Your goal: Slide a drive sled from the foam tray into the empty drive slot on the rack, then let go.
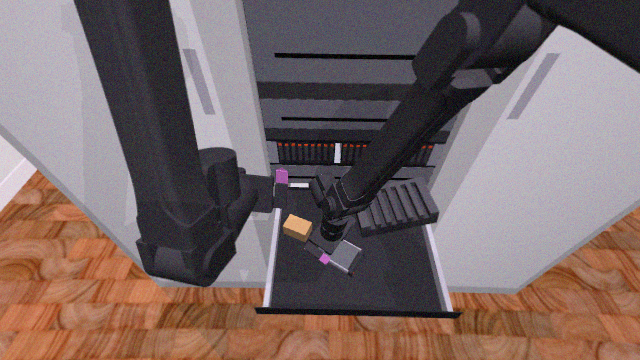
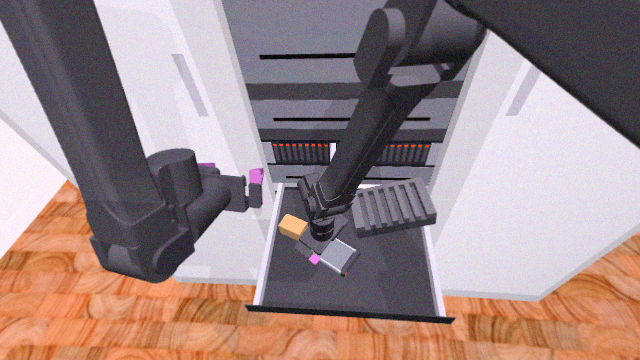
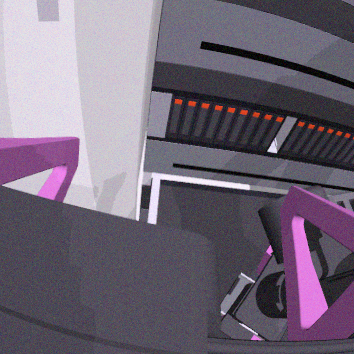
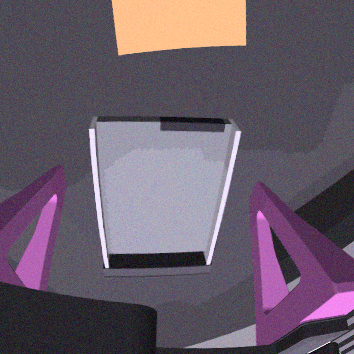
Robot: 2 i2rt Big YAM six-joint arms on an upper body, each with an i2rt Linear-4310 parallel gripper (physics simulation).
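Places are measured from the left arm's base along level axes (x left, y back, z up), in metres.
Pixels of known places: left gripper, fingertip midpoint: (image 1: pixel 257 168) (image 2: pixel 238 168) (image 3: pixel 185 174); right gripper, fingertip midpoint: (image 1: pixel 327 243) (image 2: pixel 321 243) (image 3: pixel 242 298) (image 4: pixel 158 182).
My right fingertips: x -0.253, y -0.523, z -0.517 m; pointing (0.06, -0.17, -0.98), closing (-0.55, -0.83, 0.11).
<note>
For each thing: its top centre in the pictures, then the offset to it from my right fingertips. "spot": a spot on its surface instead.
- drive sled, top centre: (image 4: pixel 160 220) (image 3: pixel 260 309) (image 2: pixel 334 251) (image 1: pixel 340 251) dx -0.034, dy +0.017, dz -0.012 m
- foam tray, top centre: (image 2: pixel 392 197) (image 1: pixel 395 197) dx -0.190, dy -0.116, dz +0.063 m
- rack's drive row, surface spot: (image 3: pixel 215 124) (image 1: pixel 301 153) (image 2: pixel 296 153) spot: dx +0.078, dy -0.204, dz +0.143 m
- pale upright strip, surface spot: (image 3: pixel 283 135) spot: dx -0.035, dy -0.216, dz +0.134 m
- orange block, top centre: (image 1: pixel 297 224) (image 2: pixel 292 223) dx +0.086, dy -0.053, dz +0.011 m
A drive sled (image 1: pixel 346 254) (image 2: pixel 340 255) (image 3: pixel 237 296) (image 4: pixel 162 195), pale-topped with bright side rails, lies flat in the pulled-out drawer. The foam tray (image 1: pixel 400 226) (image 2: pixel 400 228) is a dark slotted block at the drawer's right back. The rack's drive row (image 1: pixel 306 153) (image 2: pixel 301 153) (image 3: pixel 215 124) has orange-topped drives and a pale upright strip (image 1: pixel 337 153) (image 3: pixel 283 135); I cannot tell which slot is empty. My right gripper (image 4: pixel 158 182) is open low over the sled, one finger beyond each side rail, apart from it. My left gripper (image 2: pixel 231 170) (image 3: pixel 185 174) is open and empty, left of the drawer.
An orange block (image 1: pixel 297 227) (image 2: pixel 293 226) (image 4: pixel 181 25) lies in the drawer left of the sled. The drawer has pale side walls (image 1: pixel 438 270) and a dark front edge (image 1: pixel 357 313). White cabinet panels flank the rack. My right arm crosses in front of the drive row.
</note>
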